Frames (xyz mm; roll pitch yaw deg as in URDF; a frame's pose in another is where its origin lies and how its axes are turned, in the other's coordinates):
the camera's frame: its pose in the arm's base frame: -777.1 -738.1 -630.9 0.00 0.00 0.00
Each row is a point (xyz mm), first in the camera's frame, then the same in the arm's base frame.
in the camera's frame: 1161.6 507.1 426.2
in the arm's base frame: 384.5 -231.0 -204.7
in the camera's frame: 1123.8 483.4 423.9
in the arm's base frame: 346.7 -254.7 -207.0
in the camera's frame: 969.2 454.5 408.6
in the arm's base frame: 192.1 -283.6 -222.3
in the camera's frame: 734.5 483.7 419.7
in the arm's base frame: -42.6 -254.4 -211.2
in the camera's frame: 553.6 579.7 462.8
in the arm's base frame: -223.5 -158.4 -168.1
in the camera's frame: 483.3 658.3 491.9
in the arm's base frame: -293.8 -79.8 -139.0
